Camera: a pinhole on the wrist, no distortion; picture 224 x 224 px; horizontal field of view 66.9 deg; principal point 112.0 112.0 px. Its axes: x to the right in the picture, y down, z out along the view. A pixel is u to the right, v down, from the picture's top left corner.
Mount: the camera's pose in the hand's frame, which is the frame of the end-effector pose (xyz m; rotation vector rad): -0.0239 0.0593 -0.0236 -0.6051 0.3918 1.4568
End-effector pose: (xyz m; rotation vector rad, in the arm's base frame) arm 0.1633 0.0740 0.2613 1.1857 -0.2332 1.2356
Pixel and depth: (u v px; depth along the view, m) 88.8 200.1 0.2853
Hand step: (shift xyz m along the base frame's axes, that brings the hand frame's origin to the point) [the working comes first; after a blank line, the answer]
In the camera's frame: -0.0390 0.1483 0.2853

-0.1538 -0.3117 0.0577
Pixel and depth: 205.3 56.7 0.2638
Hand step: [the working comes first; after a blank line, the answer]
In the camera's frame: 0.1452 -0.0860 0.2638

-0.2048 -0.1064 0.2688
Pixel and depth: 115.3 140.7 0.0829
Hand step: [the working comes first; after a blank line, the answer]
In the camera's frame: 0.0016 0.0140 0.0829

-0.0909 -0.0739 0.0466
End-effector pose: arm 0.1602 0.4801 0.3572 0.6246 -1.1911 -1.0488
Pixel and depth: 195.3 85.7 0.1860
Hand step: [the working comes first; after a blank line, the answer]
In the camera's frame: 0.0914 -0.0289 0.1860

0.0077 0.1182 0.2256
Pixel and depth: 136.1 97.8 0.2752
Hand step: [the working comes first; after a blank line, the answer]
In the camera's frame: 0.0391 -0.0231 0.2752

-0.0844 0.1540 0.2563
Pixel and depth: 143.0 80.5 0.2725
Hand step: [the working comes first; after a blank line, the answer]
In the camera's frame: 0.0498 -0.0506 0.2725

-0.0775 0.1306 0.2732
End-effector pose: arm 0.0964 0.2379 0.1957 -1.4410 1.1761 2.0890
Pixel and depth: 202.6 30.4 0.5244
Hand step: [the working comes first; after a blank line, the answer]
In the camera's frame: 0.2802 -0.2524 0.5244

-0.6421 -0.1836 0.1251
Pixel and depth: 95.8 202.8 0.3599
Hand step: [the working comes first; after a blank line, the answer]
In the camera's frame: -0.0344 0.1928 0.3599

-0.2114 0.0938 0.3736
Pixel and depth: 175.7 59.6 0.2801
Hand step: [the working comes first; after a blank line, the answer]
In the camera's frame: 0.1052 -0.0866 0.2801

-0.3161 -0.0763 0.1207
